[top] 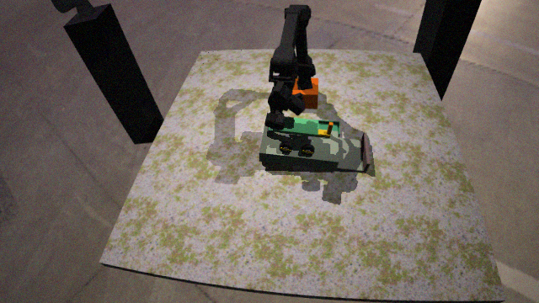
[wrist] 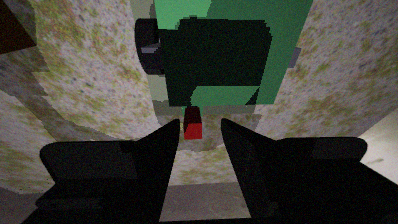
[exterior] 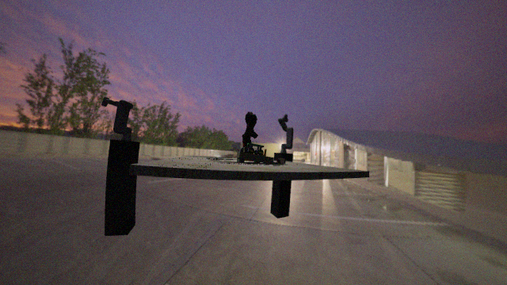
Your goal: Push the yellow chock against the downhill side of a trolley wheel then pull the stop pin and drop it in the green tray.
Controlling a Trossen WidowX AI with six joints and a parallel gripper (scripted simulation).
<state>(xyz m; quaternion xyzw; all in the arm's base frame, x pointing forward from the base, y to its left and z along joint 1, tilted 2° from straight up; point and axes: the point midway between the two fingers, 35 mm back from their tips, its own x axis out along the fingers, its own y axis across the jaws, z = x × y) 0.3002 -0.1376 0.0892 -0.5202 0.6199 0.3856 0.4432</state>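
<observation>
The red-headed stop pin is 2 cm below my gripper tip and 1 cm behind it. Round my gripper tip: yellow chock: 19 cm to the left, 6 cm below; green trolley: 9 cm to the left, 4 cm below, 3 cm ahead; grey ramp: 10 cm below, 9 cm to the left, 3 cm ahead.
</observation>
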